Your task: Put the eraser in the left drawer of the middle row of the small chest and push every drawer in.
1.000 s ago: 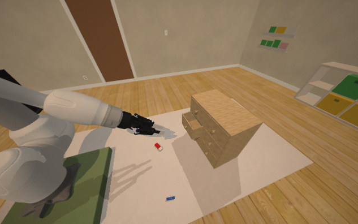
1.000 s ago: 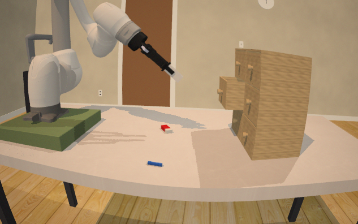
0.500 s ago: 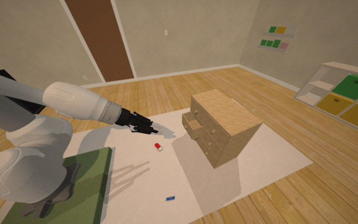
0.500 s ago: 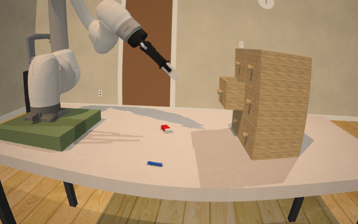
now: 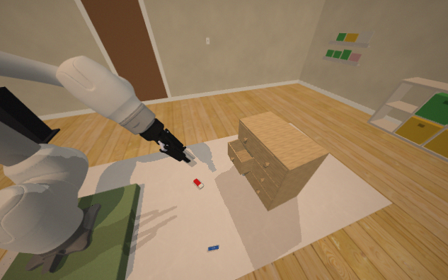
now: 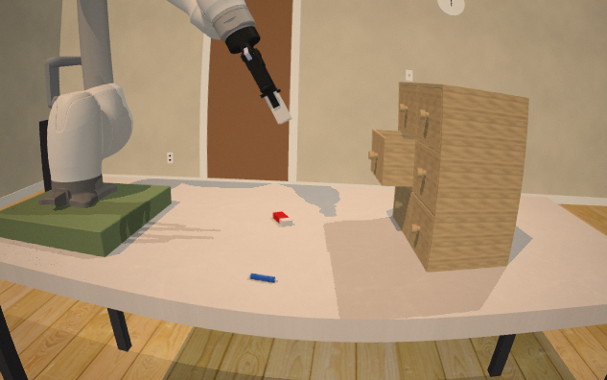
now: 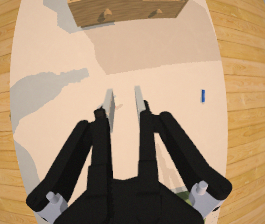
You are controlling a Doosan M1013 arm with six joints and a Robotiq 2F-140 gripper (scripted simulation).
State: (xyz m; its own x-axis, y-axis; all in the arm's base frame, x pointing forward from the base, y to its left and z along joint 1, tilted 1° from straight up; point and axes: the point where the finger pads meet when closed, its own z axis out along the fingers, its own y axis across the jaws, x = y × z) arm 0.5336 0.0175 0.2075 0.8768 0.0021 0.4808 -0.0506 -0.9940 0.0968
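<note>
My hand is 250 mm above the white eraser, 20 mm to the right of it and 10 mm short of it. Also, from my hand: small blue stick (280 mm to the right, 250 mm below).
</note>
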